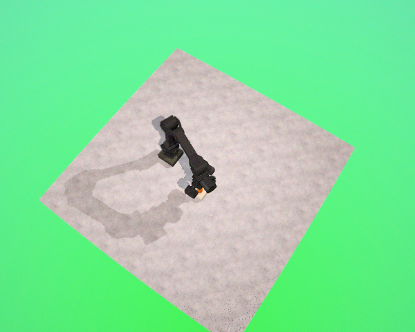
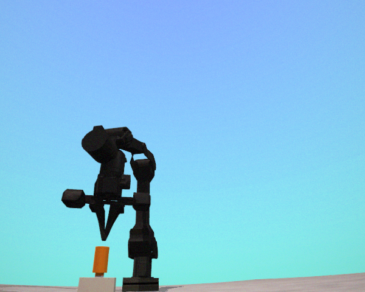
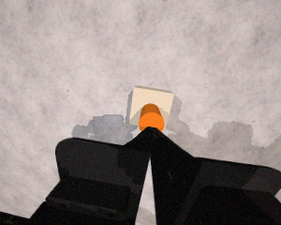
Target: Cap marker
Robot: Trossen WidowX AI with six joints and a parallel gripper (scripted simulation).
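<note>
My gripper tip is 40 mm above the orange cap. The rest, counted from my gripper tip: tan holder block 90 mm below.
</note>
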